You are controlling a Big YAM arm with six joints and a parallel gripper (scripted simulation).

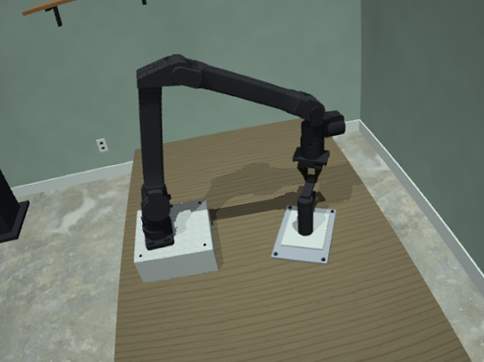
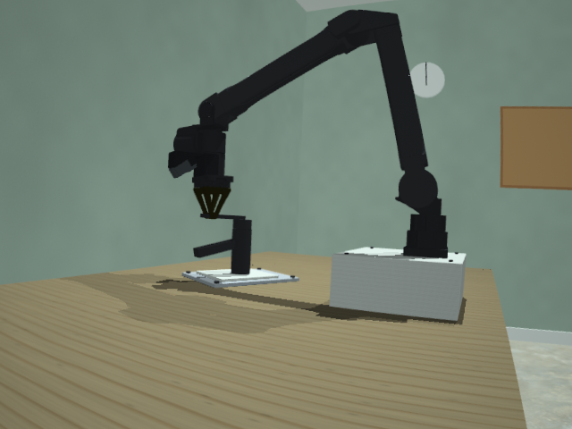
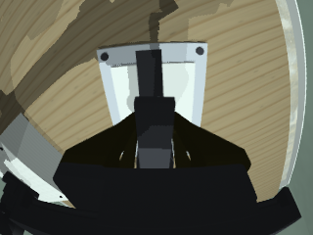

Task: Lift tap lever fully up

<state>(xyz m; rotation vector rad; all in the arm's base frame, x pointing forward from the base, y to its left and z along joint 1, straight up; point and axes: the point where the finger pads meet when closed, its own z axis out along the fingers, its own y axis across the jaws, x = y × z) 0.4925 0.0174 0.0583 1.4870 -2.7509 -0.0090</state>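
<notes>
My hand is 2 cm past the lever and 3 cm to the left of it. From my hand the other things lie so: black tap: 3 cm behind, 5 cm to the right, 6 cm below.
</notes>
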